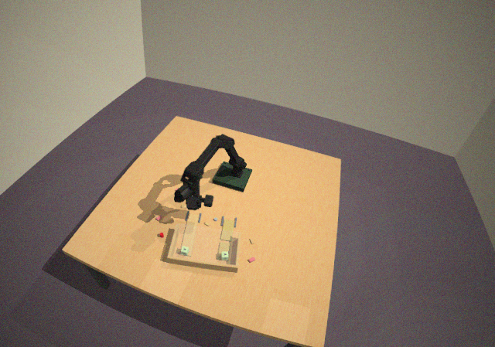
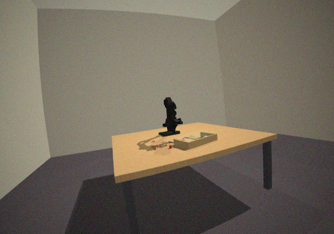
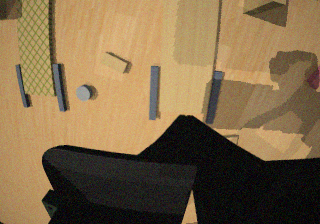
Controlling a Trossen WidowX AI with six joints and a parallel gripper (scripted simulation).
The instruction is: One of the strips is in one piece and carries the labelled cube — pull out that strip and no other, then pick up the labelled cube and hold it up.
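The grey disc is 110 mm to the left of my gripper tip, 70 mm below it and 40 mm behind it. From my gripper tip the other things lie so: red piece 170 mm ahead, 100 mm to the right, 70 mm below; then pale green cross-hatched strip 190 mm to the left, 70 mm below.
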